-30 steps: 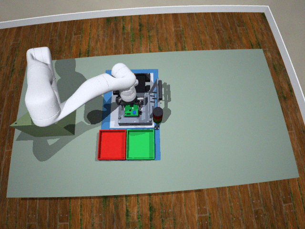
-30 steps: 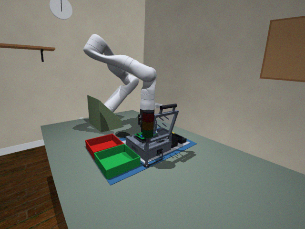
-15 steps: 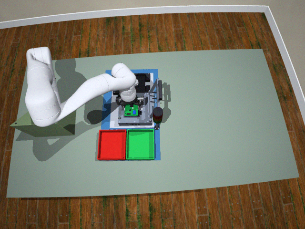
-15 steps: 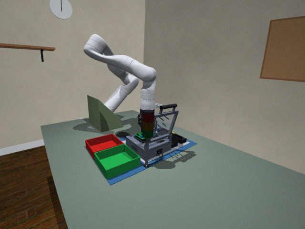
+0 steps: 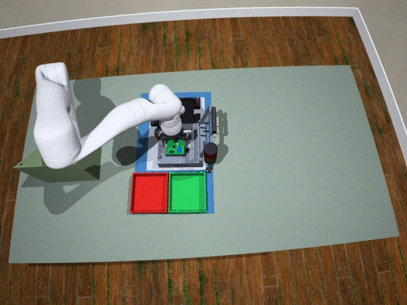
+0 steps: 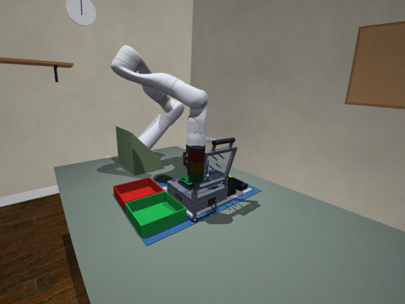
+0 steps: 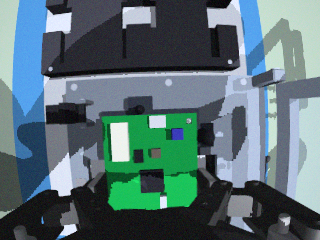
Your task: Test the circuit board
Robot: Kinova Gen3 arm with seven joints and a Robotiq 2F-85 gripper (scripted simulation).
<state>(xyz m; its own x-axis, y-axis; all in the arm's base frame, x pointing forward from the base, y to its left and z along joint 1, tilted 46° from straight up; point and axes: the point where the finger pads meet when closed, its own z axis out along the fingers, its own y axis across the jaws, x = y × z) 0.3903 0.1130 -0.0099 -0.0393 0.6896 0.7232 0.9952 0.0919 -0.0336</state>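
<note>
Right now my hand is right at the green circuit board. Round my hand: nest: 1 cm to the left, 1 cm below, 1 cm ahead; black latch hook: 6 cm to the left, 6 cm behind, 1 cm above; clear lid: 12 cm ahead, 10 cm above.
</note>
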